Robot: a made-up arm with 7 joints. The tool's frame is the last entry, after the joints. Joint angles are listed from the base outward. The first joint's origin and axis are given. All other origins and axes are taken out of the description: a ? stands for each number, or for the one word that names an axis. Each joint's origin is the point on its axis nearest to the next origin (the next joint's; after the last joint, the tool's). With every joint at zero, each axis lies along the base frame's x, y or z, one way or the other. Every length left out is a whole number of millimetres.
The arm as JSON. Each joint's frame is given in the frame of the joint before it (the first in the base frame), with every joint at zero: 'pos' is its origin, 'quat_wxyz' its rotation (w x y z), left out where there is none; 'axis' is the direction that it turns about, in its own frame. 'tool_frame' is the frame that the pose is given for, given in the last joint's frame.
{
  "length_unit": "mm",
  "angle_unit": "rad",
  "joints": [
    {
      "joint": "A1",
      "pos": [
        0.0,
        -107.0,
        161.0
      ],
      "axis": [
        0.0,
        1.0,
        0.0
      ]
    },
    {
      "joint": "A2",
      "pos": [
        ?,
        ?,
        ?
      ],
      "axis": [
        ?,
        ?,
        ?
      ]
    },
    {
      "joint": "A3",
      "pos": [
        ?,
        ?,
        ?
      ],
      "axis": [
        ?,
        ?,
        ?
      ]
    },
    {
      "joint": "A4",
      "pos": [
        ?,
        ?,
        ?
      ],
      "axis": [
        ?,
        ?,
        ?
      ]
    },
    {
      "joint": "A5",
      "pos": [
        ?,
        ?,
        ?
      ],
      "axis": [
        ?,
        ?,
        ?
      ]
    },
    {
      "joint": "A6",
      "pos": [
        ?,
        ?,
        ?
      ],
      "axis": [
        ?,
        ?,
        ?
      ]
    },
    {
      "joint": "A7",
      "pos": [
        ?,
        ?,
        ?
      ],
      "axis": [
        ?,
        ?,
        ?
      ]
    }
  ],
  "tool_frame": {
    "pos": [
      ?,
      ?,
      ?
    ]
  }
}
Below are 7 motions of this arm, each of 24 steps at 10 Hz.
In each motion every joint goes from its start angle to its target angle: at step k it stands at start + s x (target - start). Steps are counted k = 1, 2, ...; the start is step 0. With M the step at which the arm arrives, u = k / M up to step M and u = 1 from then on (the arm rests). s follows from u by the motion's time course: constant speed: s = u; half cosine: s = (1 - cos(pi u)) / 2; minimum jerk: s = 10 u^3 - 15 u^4 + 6 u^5.
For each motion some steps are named. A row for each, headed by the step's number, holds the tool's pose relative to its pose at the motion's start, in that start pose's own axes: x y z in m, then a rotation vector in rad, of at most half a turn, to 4 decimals.
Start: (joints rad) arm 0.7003 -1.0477 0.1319 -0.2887 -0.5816 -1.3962 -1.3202
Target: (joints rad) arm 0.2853 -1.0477 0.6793 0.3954 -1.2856 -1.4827 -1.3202
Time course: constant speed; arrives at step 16
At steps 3, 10, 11, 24:
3: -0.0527 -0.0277 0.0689 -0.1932 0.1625 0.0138
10: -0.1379 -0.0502 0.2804 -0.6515 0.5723 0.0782
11: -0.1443 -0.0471 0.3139 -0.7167 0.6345 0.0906
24: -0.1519 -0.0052 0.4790 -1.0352 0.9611 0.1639

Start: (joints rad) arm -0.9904 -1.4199 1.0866 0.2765 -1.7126 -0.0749 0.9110
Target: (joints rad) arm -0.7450 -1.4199 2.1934 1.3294 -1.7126 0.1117 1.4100
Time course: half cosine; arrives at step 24
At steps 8, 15, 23, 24:
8: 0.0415 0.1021 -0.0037 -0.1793 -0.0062 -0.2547
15: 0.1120 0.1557 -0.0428 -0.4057 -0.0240 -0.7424
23: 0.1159 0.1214 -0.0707 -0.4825 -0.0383 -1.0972
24: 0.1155 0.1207 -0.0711 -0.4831 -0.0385 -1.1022

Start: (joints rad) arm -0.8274 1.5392 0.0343 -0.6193 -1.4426 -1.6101 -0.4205
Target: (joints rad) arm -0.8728 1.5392 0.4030 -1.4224 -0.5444 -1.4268 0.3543
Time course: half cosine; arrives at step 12
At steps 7, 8, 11, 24:
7: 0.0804 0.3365 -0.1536 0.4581 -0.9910 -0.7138
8: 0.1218 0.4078 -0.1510 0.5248 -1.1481 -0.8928
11: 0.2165 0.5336 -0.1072 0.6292 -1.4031 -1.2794
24: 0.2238 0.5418 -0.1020 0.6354 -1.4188 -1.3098

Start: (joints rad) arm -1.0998 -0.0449 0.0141 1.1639 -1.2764 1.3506 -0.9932
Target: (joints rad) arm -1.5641 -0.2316 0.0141 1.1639 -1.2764 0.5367 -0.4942
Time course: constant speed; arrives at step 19
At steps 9, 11, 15, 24:
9: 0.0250 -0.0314 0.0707 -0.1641 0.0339 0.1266
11: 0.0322 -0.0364 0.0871 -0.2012 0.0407 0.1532
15: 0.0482 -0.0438 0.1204 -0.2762 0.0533 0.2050
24: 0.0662 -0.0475 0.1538 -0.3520 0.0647 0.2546

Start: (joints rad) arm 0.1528 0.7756 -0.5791 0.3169 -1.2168 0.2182 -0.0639
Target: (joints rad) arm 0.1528 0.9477 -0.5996 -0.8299 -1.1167 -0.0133 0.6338
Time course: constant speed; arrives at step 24
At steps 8, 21, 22, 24:
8: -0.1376 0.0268 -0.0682 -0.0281 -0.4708 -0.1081
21: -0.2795 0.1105 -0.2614 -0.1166 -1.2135 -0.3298
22: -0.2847 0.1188 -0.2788 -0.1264 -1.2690 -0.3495
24: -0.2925 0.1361 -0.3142 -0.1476 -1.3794 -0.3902

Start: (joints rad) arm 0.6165 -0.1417 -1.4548 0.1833 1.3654 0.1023 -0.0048
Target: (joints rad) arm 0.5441 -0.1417 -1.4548 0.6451 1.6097 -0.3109 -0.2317
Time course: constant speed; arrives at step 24
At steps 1, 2, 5, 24:
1: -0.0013 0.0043 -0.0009 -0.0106 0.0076 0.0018
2: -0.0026 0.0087 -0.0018 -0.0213 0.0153 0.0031
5: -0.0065 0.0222 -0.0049 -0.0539 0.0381 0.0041
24: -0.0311 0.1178 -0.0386 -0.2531 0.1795 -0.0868

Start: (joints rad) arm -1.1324 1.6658 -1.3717 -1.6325 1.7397 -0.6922 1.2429
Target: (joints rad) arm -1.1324 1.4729 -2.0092 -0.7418 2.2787 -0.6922 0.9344
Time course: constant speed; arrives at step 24
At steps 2, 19, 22, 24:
2: -0.0249 0.0186 -0.0053 -0.0069 -0.0417 -0.0283
19: -0.1519 0.2735 -0.0565 -0.1819 -0.2920 -0.4968
22: -0.1472 0.3305 -0.0641 -0.2246 -0.3072 -0.6176
24: -0.1382 0.3685 -0.0684 -0.2532 -0.3113 -0.7035

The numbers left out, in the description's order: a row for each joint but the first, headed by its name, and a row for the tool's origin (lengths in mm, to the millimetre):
A2: xyz -110.0 0.0 -372.0, axis 0.0 0.0 1.0
A3: xyz 31.0 -73.0 0.0, axis 0.0 1.0 0.0
A4: xyz -188.0 0.0 74.0, axis 0.0 0.0 1.0
A5: xyz -130.0 -105.0 0.0, axis -1.0 0.0 0.0
A6: xyz 0.0 -161.0 179.0, axis 0.0 -1.0 0.0
A7: xyz -114.0 0.0 38.0, axis 0.0 -1.0 0.0
tool: xyz 2.0 0.0 61.0

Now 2 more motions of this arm.
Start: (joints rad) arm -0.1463 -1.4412 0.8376 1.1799 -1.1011 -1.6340 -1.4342
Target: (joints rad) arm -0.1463 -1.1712 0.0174 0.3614 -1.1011 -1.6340 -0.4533
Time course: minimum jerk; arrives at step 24
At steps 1, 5, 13, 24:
1: 0.0001 0.0001 0.0000 0.0006 -0.0011 0.0001
5: 0.0132 0.0112 -0.0023 0.0542 -0.1041 0.0040
13: 0.1187 0.0728 0.0031 0.4108 -0.9484 -0.1894
24: 0.2074 0.0613 0.0230 0.4830 -1.6300 -0.5916

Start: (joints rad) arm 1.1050 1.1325 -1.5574 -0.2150 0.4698 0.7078 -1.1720
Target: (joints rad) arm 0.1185 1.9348 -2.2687 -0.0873 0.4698 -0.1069 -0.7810
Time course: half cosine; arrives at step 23
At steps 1, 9, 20, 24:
1: 0.0020 -0.0025 -0.0046 0.0032 -0.0041 0.0042
9: 0.2167 -0.1404 -0.2936 0.2186 -0.2489 0.3266
20: 0.7883 -0.1512 -0.5650 0.5434 -0.4474 1.0487
24: 0.8231 -0.1423 -0.5706 0.5586 -0.4464 1.0987

